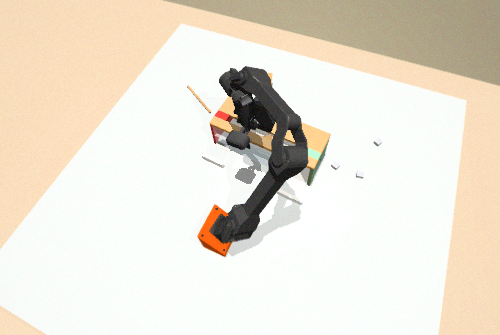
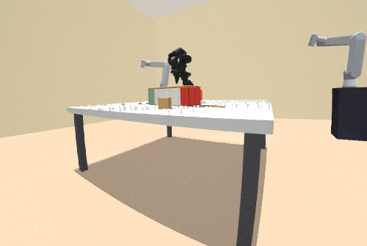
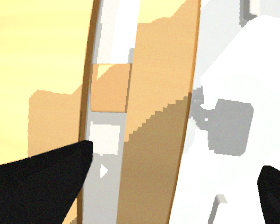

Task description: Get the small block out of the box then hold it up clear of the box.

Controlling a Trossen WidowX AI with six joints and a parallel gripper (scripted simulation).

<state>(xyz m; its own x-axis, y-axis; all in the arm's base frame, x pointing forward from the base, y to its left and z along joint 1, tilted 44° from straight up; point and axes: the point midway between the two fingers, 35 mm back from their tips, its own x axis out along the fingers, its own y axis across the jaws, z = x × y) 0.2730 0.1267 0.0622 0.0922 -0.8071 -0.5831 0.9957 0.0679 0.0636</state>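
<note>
Now: the box 9 cm below my gripper tip, 3 cm ahead of it and 1 cm to the right of it. From my gripper tip the other things lie so: tan cube: 32 cm ahead, 14 cm to the left, 12 cm below; then thin wooden stick: 34 cm to the left, 15 cm below, 14 cm ahead.
</note>
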